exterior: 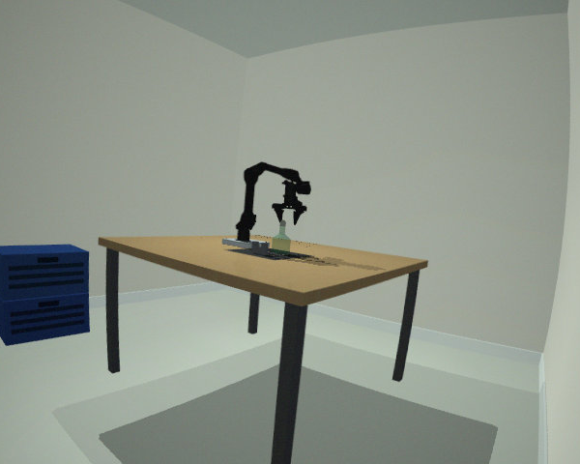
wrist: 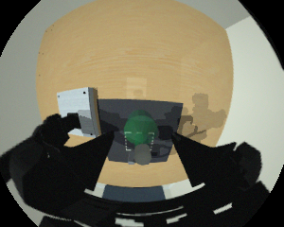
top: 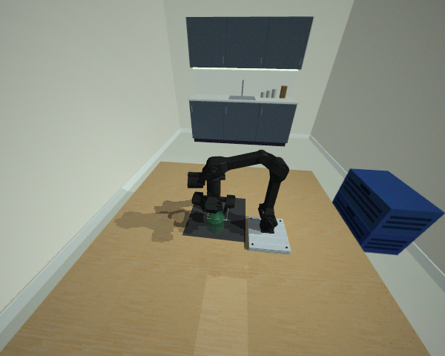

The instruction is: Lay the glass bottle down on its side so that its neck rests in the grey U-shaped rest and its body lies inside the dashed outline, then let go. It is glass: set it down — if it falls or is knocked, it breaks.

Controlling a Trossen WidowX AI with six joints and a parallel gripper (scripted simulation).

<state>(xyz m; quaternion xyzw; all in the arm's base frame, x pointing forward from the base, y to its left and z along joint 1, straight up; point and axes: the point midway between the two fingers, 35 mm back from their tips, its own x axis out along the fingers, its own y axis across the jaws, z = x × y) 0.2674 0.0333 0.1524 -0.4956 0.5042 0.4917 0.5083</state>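
Now: the green glass bottle 50 mm below my gripper tip and 40 mm to the right of it. The rest, counted from my gripper tip: dark mat 140 mm below, 120 mm to the right.
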